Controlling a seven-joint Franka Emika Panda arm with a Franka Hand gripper.
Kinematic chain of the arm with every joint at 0, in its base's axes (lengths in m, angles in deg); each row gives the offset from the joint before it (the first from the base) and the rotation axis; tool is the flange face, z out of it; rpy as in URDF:
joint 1: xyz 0 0 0.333 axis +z
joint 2: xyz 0 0 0 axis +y
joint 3: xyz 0 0 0.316 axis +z
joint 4: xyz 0.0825 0 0 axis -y
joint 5: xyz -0.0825 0 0.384 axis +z
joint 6: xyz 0 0 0 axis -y
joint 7: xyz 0.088 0 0 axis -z
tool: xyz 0 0 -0.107 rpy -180 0 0
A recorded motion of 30 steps. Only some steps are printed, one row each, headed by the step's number.
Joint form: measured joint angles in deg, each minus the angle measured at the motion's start. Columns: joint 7, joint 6, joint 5, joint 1, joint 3, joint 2, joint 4.
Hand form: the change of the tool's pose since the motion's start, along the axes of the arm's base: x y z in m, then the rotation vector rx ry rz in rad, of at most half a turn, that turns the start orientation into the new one. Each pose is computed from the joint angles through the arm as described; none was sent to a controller.
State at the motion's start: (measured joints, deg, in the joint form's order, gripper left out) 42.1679 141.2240 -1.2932 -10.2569 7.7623 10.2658 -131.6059
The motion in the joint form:
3: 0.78 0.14 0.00 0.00 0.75 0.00 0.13
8: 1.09 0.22 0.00 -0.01 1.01 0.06 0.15
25: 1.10 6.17 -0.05 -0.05 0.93 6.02 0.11
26: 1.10 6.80 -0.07 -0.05 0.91 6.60 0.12
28: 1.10 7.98 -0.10 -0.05 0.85 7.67 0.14
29: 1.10 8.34 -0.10 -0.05 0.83 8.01 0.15
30: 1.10 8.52 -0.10 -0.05 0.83 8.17 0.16
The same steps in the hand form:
3: 0.0013 0.0069 0.0013 0.0021 -0.0050 -0.0008
8: 0.0016 0.0092 0.0010 0.0030 -0.0058 -0.0020
25: 0.0039 0.0093 -0.0445 0.0195 -0.0065 -0.0058
26: 0.0041 0.0093 -0.0488 0.0208 -0.0077 -0.0061
28: 0.0043 0.0090 -0.0567 0.0233 -0.0102 -0.0073
29: 0.0043 0.0089 -0.0592 0.0241 -0.0108 -0.0079
30: 0.0044 0.0089 -0.0603 0.0246 -0.0113 -0.0080

